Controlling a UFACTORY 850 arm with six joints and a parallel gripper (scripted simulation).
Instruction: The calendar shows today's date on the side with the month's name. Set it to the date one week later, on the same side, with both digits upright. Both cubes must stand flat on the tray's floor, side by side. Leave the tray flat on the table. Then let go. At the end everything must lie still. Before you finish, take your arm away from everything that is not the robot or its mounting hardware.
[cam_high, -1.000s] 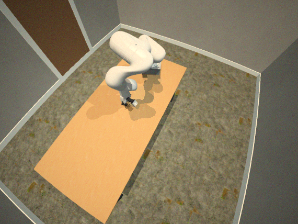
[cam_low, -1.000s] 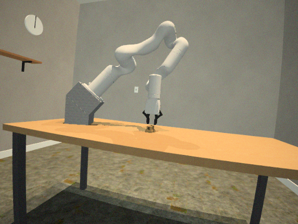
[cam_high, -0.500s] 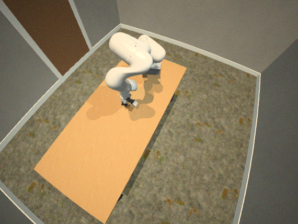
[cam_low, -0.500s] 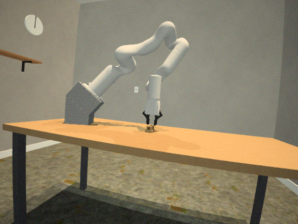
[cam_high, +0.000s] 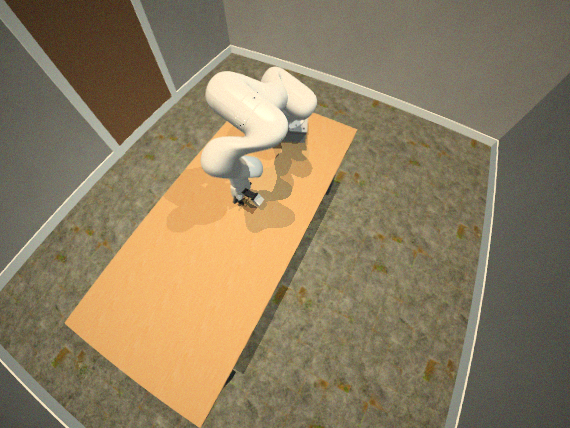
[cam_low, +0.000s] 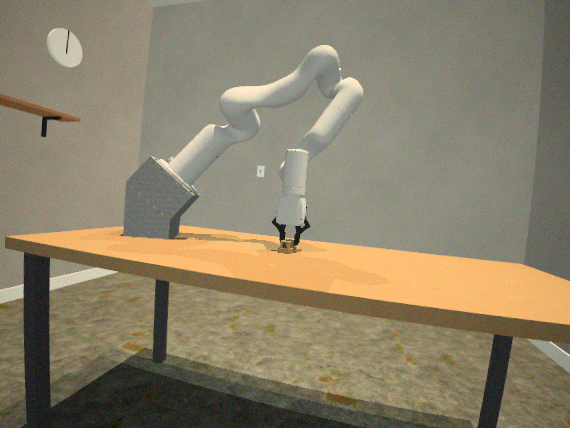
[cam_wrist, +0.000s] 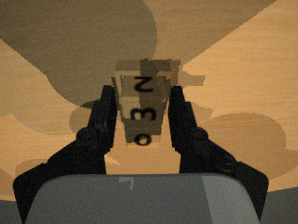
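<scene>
The wooden calendar tray is 30 mm below my hand and 20 mm to the right of it.
</scene>
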